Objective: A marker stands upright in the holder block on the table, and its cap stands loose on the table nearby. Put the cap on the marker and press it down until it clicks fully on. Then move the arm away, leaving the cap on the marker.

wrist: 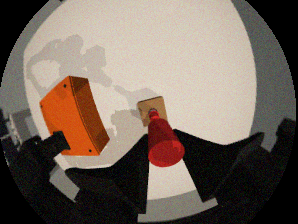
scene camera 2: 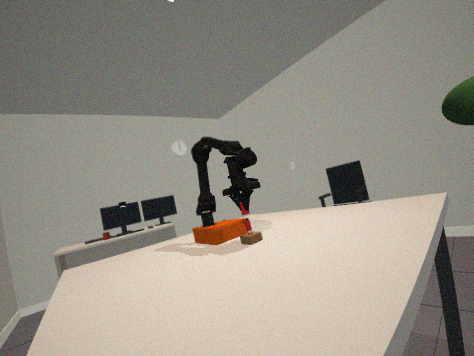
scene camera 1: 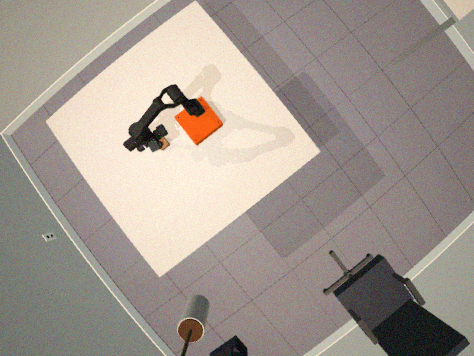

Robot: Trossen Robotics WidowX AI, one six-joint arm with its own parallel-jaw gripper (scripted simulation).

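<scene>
Red cap (wrist: 165, 149) held in my gripper (scene camera 2: 244, 210).
</scene>
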